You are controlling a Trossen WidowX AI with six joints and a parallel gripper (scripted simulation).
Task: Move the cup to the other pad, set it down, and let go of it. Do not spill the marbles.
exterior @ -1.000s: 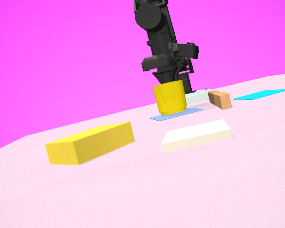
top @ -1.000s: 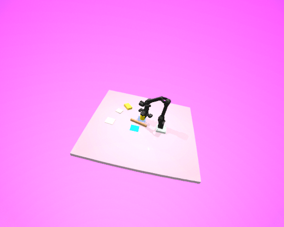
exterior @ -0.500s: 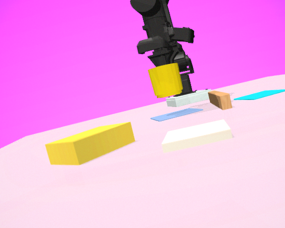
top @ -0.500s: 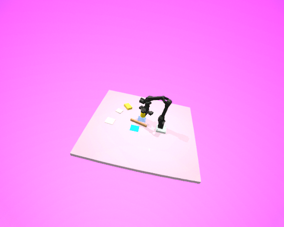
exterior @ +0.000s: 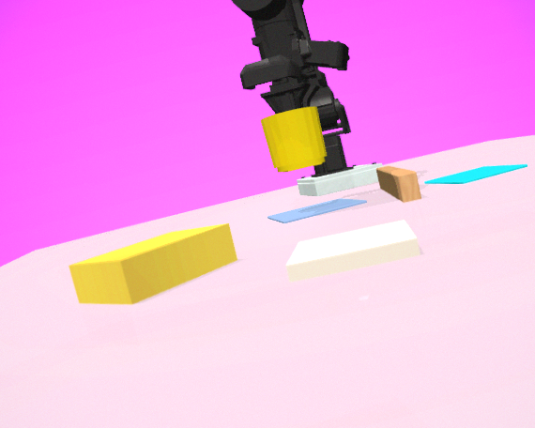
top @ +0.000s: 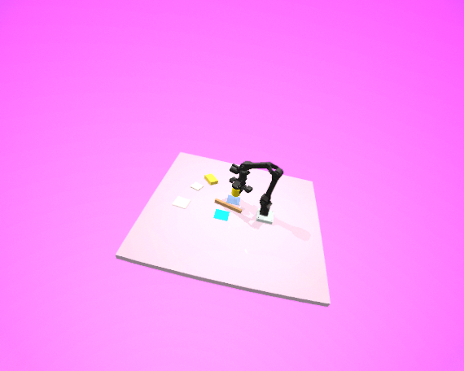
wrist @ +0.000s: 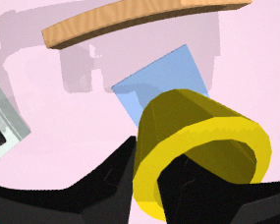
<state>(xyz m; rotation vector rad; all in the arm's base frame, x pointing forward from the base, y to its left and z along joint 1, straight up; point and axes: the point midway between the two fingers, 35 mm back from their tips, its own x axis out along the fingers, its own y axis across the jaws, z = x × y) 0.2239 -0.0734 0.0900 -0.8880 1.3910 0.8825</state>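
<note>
Now: gripper tip 190 mm to the right of the cyan pad, 90 mm above it and 70 mm short of it. Also, from my gripper tip: yellow cup (20 mm ahead, 10 mm to the right); pale blue pad (90 mm below, 30 mm ahead, 10 mm to the right); brown wooden block (90 mm to the left, 80 mm below, 50 mm ahead).
</note>
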